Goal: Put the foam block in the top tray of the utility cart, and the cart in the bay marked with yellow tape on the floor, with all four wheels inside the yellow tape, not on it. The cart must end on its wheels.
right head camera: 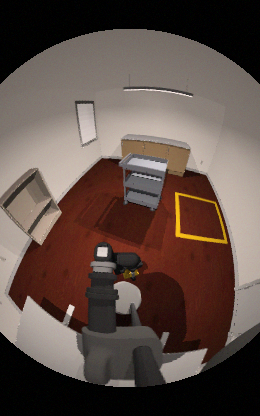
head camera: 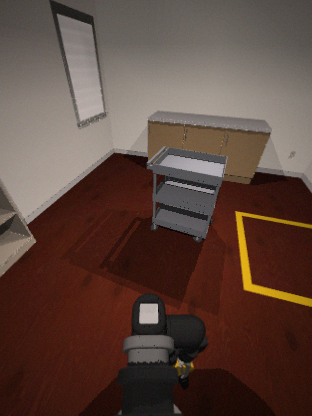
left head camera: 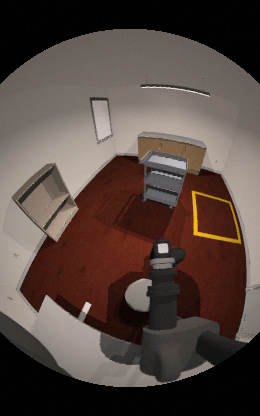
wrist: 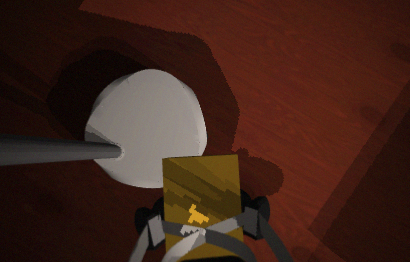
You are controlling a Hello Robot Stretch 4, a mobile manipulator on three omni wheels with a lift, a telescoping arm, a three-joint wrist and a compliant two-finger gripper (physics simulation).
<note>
In view: the gripper (wrist: 202, 209), a wooden cabinet (head camera: 241, 140) and an open shelf unit (left head camera: 32, 197).
The wooden cabinet is seen too in the right head camera view (right head camera: 176, 151) and in the left head camera view (left head camera: 193, 149).
</note>
